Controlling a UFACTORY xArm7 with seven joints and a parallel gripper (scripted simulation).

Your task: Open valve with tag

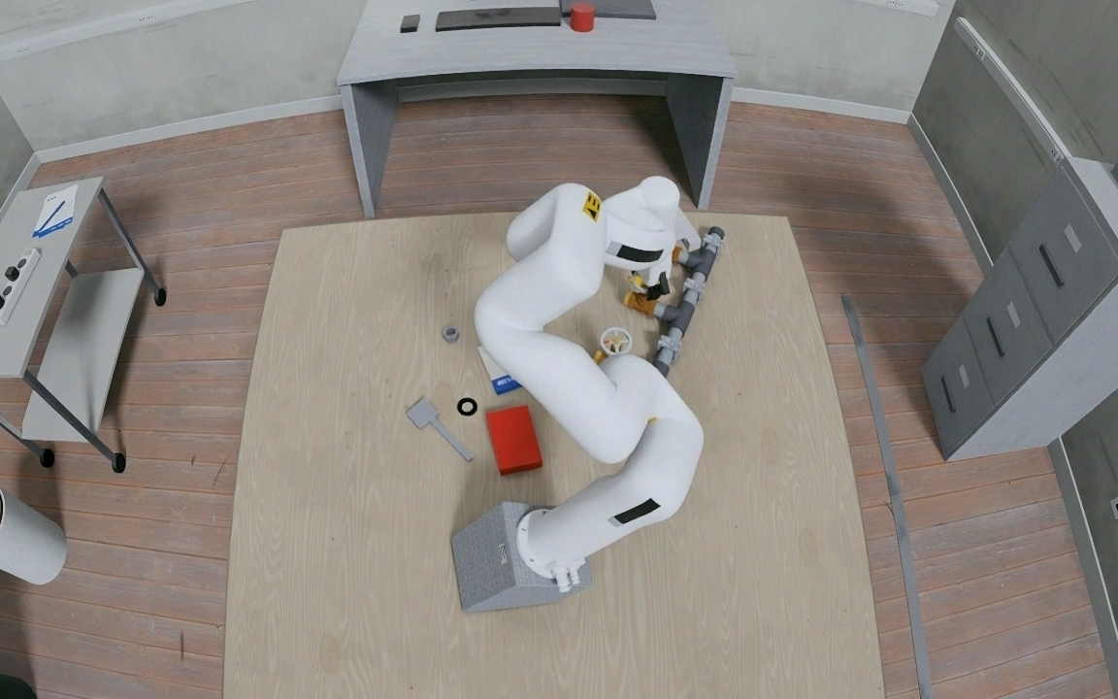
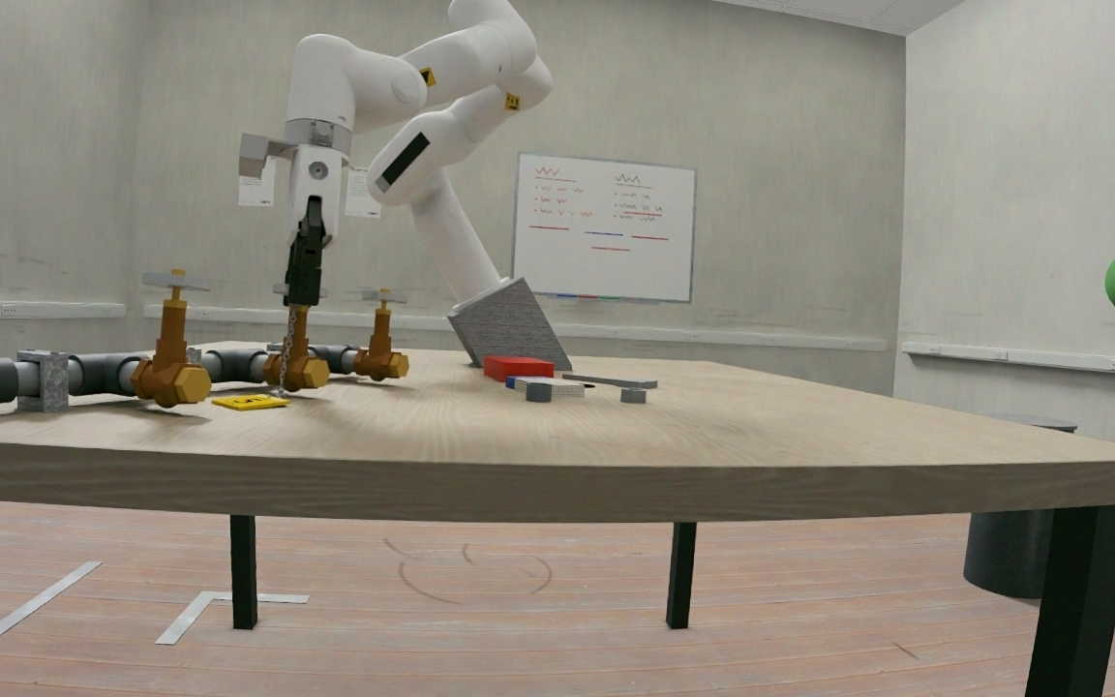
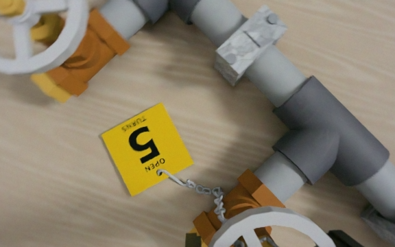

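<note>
The yellow tag lies 110 mm below my hand, 80 mm ahead of it and 30 mm to the right of it. Round my hand: blue-and-white box 310 mm to the left, 110 mm below, 70 mm behind; then red block 320 mm to the left, 240 mm behind, 100 mm below; then grey nut 400 mm to the left, 110 mm below, 30 mm ahead.
</note>
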